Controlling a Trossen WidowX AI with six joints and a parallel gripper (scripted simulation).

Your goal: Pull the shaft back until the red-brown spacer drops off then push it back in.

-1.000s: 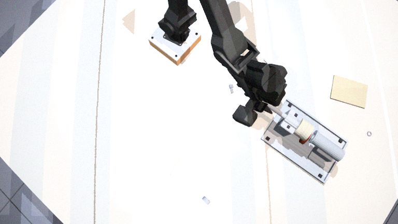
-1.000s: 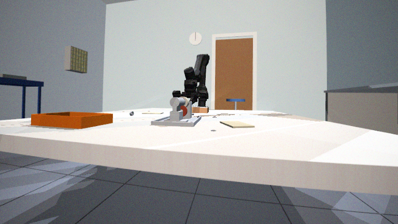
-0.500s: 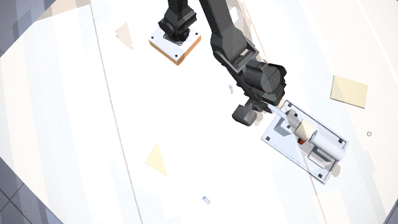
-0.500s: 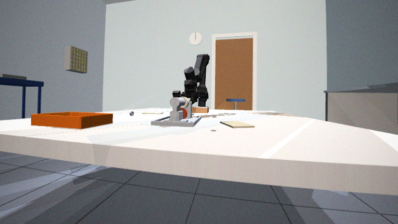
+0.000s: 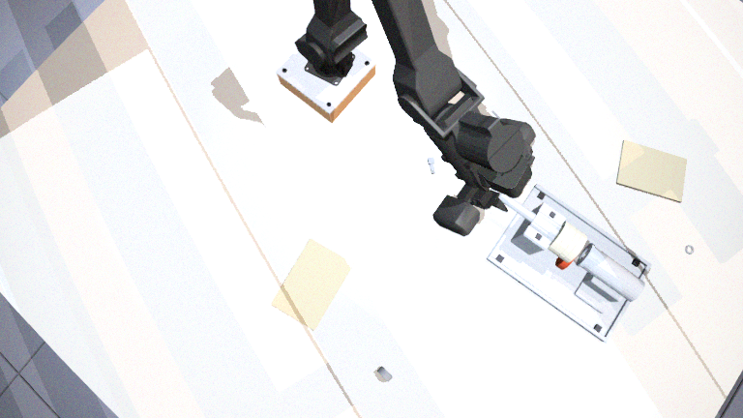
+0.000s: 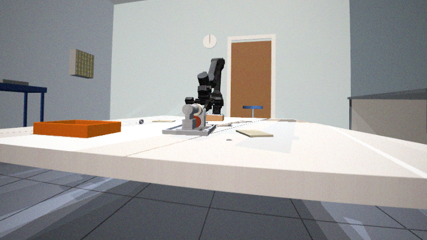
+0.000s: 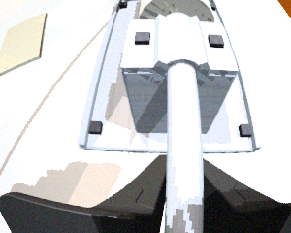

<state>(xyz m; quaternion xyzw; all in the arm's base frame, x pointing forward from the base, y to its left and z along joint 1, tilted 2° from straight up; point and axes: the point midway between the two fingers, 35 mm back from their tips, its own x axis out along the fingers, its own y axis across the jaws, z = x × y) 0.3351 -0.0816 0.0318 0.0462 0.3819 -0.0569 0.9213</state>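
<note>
The red-brown spacer lies 12 cm ahead of my gripper tip, 2 cm to the right of it and 2 cm below it. Also, from my gripper tip: orange tray: 37 cm to the right, 25 cm ahead, 5 cm below; grey shaft: 4 cm ahead, 2 cm above, 1 cm to the right.
</note>
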